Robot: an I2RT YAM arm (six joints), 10 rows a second.
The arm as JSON. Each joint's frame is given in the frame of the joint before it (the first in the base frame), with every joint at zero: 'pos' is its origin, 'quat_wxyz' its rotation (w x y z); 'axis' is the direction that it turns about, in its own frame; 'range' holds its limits. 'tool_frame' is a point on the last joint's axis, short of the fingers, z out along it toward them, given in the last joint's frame.
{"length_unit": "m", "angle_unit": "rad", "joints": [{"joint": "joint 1", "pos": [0.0, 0.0, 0.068], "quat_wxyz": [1.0, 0.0, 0.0, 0.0], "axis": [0.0, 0.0, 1.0], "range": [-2.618, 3.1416]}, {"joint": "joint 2", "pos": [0.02, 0.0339, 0.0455], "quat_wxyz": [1.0, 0.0, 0.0, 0.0], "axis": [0.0, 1.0, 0.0], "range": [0.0, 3.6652]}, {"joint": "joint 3", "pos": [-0.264, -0.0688, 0.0], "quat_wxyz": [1.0, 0.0, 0.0, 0.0], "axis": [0.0, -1.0, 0.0], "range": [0.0, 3.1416]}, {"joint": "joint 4", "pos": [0.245, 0.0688, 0.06], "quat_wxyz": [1.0, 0.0, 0.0, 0.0], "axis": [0.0, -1.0, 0.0], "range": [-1.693, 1.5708]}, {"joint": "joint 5", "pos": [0.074, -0.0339, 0.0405], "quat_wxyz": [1.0, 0.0, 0.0, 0.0], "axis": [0.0, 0.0, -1.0], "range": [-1.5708, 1.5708]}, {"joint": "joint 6", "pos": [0.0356, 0.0, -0.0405], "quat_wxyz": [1.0, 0.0, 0.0, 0.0], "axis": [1.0, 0.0, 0.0], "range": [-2.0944, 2.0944]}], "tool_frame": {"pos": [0.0, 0.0, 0.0], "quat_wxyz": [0.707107, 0.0, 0.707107, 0.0]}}
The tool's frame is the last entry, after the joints.
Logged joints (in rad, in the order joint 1, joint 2, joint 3, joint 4, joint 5, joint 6), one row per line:
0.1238 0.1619 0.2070 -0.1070 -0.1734 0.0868
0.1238 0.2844 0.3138 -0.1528 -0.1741 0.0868
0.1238 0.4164 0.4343 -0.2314 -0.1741 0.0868
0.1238 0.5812 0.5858 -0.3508 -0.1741 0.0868
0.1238 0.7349 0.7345 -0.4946 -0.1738 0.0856
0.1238 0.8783 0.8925 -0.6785 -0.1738 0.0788
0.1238 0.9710 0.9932 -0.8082 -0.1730 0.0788
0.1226 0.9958 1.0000 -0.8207 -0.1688 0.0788
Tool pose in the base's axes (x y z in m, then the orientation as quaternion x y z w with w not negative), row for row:
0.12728 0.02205 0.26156 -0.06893 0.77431 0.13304 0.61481
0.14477 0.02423 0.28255 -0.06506 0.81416 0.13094 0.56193
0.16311 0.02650 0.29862 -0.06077 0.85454 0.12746 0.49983
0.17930 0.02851 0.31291 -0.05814 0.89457 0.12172 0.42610
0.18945 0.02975 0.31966 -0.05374 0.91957 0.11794 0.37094
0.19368 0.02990 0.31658 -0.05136 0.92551 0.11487 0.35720
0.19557 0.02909 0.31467 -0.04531 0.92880 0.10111 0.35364
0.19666 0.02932 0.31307 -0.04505 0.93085 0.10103 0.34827
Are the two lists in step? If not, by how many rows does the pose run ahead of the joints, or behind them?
The pose runs 2 rows ahead of the joints: the pose in row i belongs to the joints in row i + 2.
